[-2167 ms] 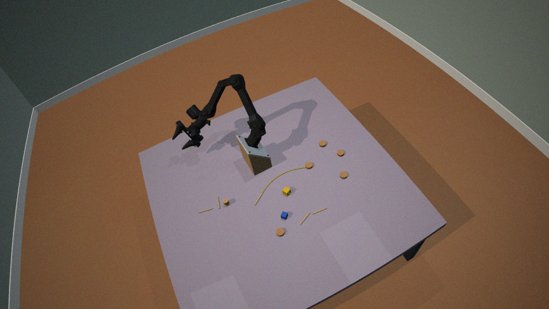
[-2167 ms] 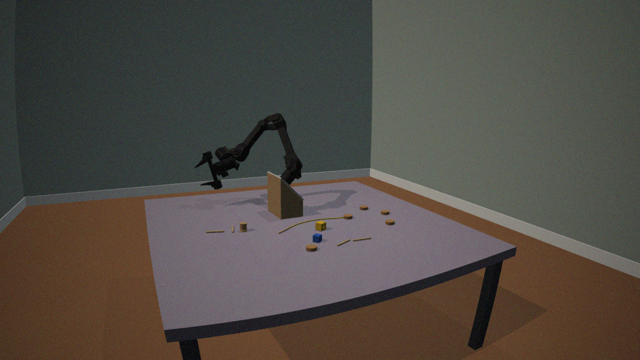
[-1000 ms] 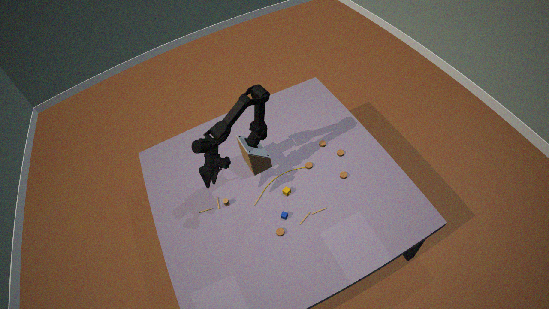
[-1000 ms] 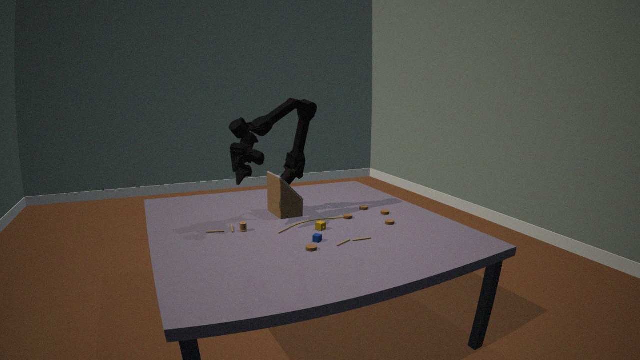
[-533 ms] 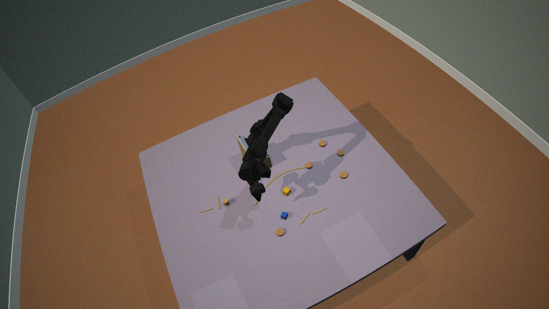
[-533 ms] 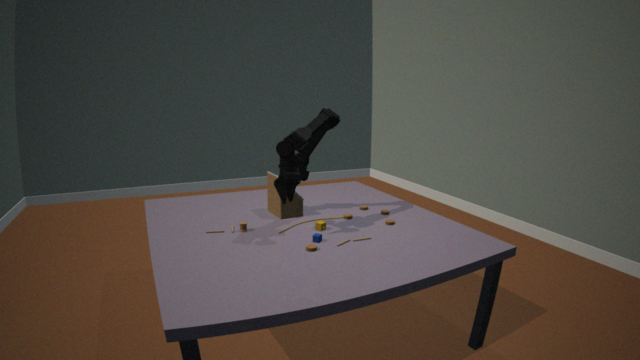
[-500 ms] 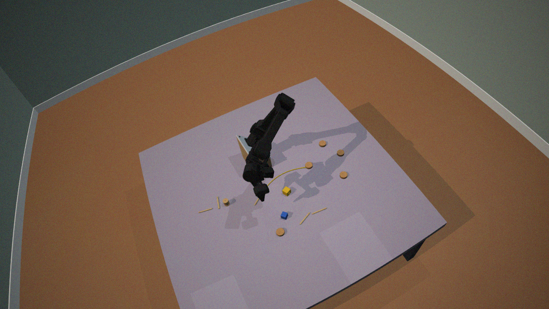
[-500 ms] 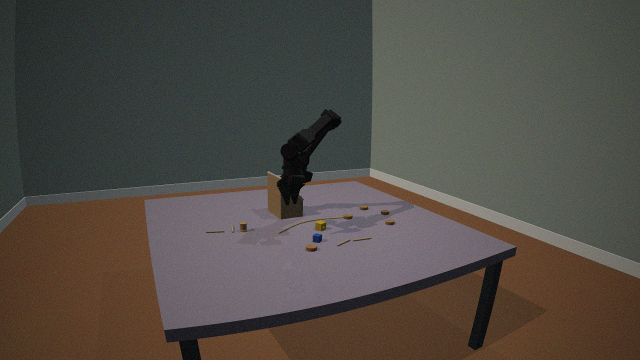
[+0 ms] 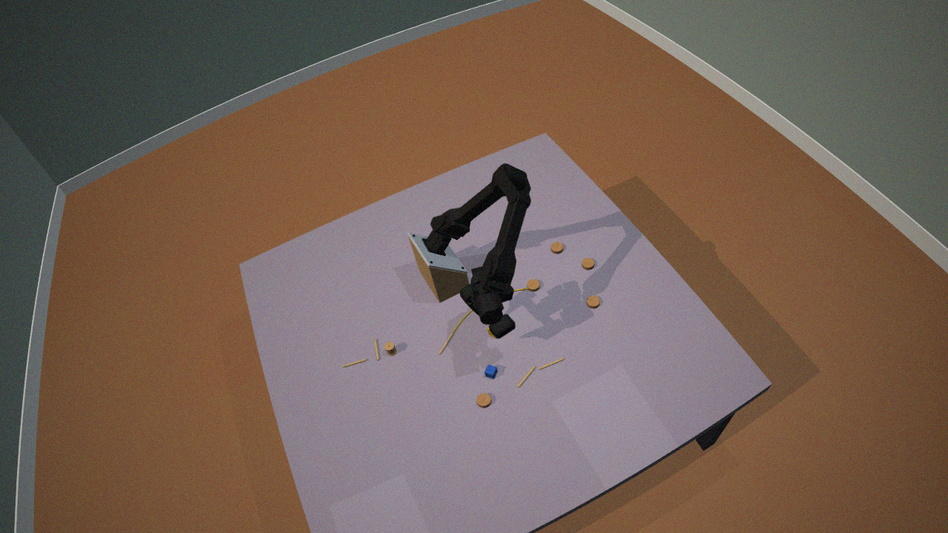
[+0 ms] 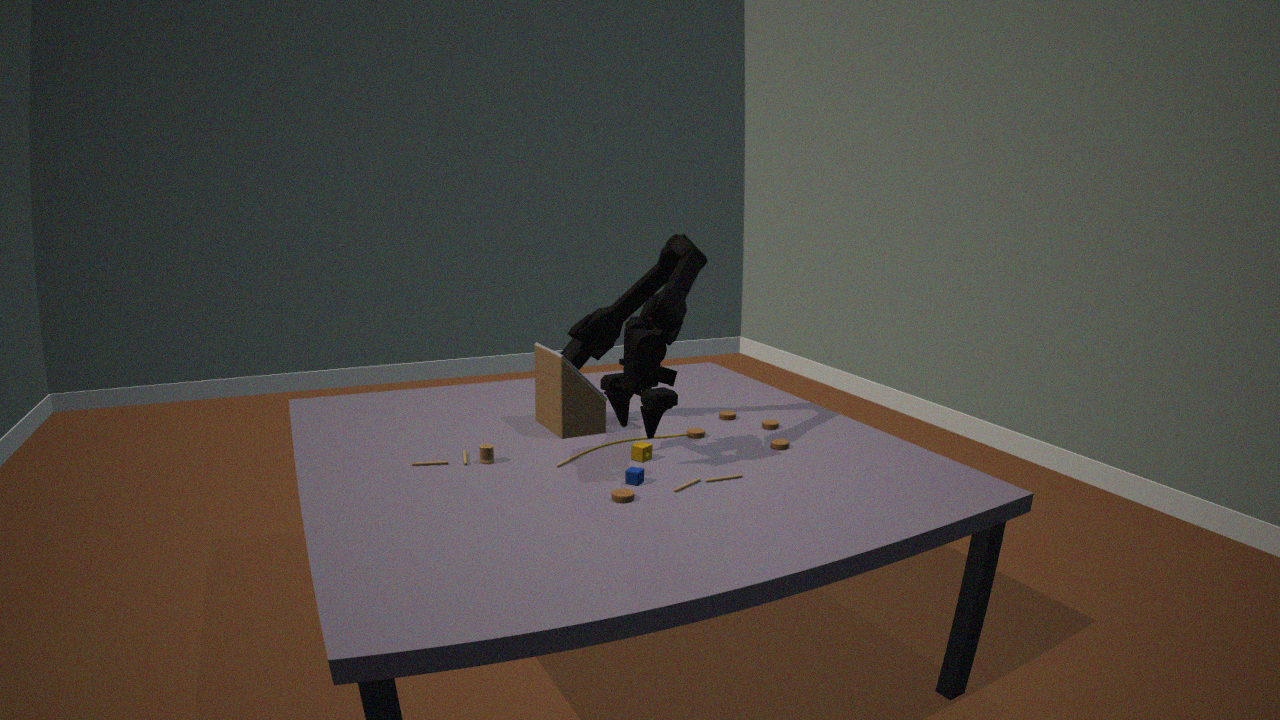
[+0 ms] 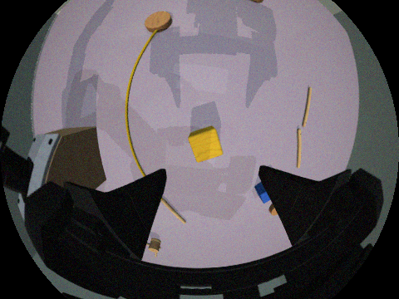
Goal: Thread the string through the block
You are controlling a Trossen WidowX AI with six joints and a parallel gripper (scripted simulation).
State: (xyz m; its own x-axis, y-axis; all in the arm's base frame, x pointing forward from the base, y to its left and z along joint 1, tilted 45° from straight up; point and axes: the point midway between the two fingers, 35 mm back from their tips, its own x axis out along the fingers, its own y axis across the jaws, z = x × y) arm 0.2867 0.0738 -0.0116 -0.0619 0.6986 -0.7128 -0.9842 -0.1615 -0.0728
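Right now my gripper tip is 5 cm above the yellow block, 1 cm to the right of it and 1 cm past it. From my gripper tip the other things lie so: blue cube: 11 cm ahead, 5 cm to the right, 5 cm below; then round wooden button: 19 cm to the left, 10 cm behind, 5 cm below; then thin wooden stick: 12 cm to the right, 6 cm below, 5 cm behind.
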